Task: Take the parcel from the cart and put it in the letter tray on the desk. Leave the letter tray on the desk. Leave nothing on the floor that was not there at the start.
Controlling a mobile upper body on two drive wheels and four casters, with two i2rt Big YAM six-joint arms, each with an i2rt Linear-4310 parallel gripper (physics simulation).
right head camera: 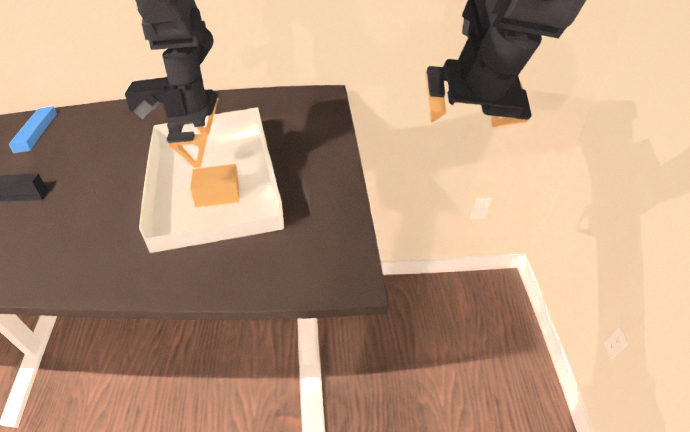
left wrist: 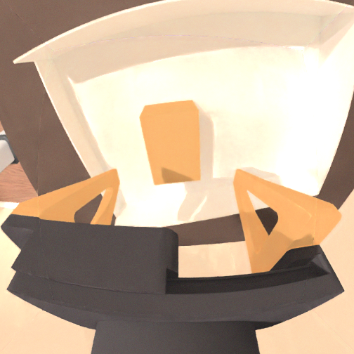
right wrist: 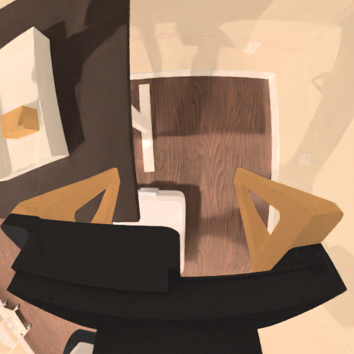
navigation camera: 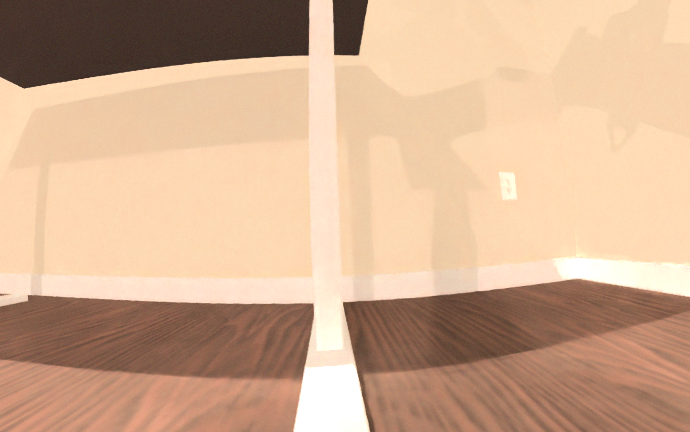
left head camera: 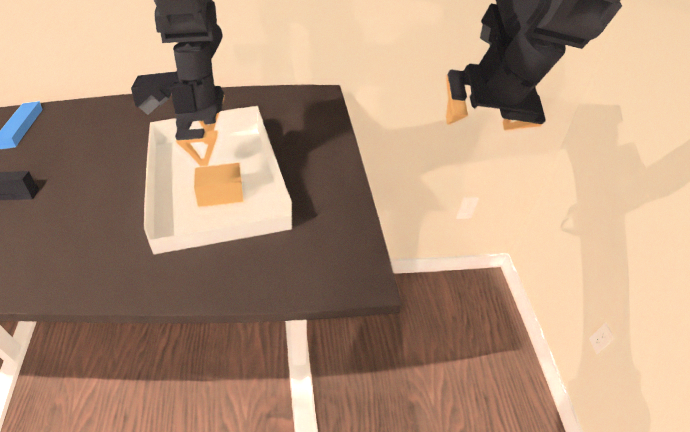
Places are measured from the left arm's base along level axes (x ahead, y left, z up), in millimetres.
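Pixels of known places: left gripper, fingertip midpoint: (right head camera: pixel 201 150) (left head camera: pixel 206 148); right gripper, fingertip midpoint: (right head camera: pixel 462 120) (left head camera: pixel 476 123).
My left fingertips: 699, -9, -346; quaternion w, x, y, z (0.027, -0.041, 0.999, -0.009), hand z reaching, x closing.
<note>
For each thing: its top centre in the pictures, then the offset to it from my left fingertips, as dx, dy, dz. "spot": a spot on its surface instead. Level surfaces: height alone.
- orange-tan box, middle of its top: (left head camera: pixel 217 174) (right head camera: pixel 213 175) +1, -13, -61
- white letter tray, middle of its top: (left head camera: pixel 208 155) (right head camera: pixel 206 157) +44, +11, -49
- dark desk, its level: dz -114
- blue block, middle of its top: (left head camera: pixel 17 119) (right head camera: pixel 32 124) +284, +649, -84
- black block, middle of its top: (right head camera: pixel 11 178) -2, +504, -60
- white desk leg, surface spot: (navigation camera: pixel 323 178) spot: +78, -170, -731
The parcel, an orange-tan box (left head camera: pixel 218 185) (right head camera: pixel 214 187) (left wrist: pixel 172 145) (right wrist: pixel 20 124), lies inside the white letter tray (left head camera: pixel 224 233) (right head camera: pixel 218 235) (left wrist: pixel 175 25) (right wrist: pixel 56 125), apart from its walls. The tray stands on the dark desk (left head camera: pixel 254 284) (right head camera: pixel 254 284) (right wrist: pixel 95 150). My left gripper (left head camera: pixel 206 145) (right head camera: pixel 201 142) (left wrist: pixel 176 175) is open and empty above the tray; the parcel shows beyond its fingertips in the left wrist view. My right gripper (left head camera: pixel 478 124) (right head camera: pixel 463 123) (right wrist: pixel 176 174) is open and empty, off the desk's right edge. The cart cannot be identified surely.
A blue block (left head camera: pixel 20 124) (right head camera: pixel 33 129) and a black block (left head camera: pixel 15 185) (right head camera: pixel 20 187) lie on the desk's left part. A white desk leg (left head camera: pixel 300 376) (navigation camera: pixel 323 178) stands ahead. Walls are behind and right. Part of a white wheeled frame shows lower left in the right wrist view.
</note>
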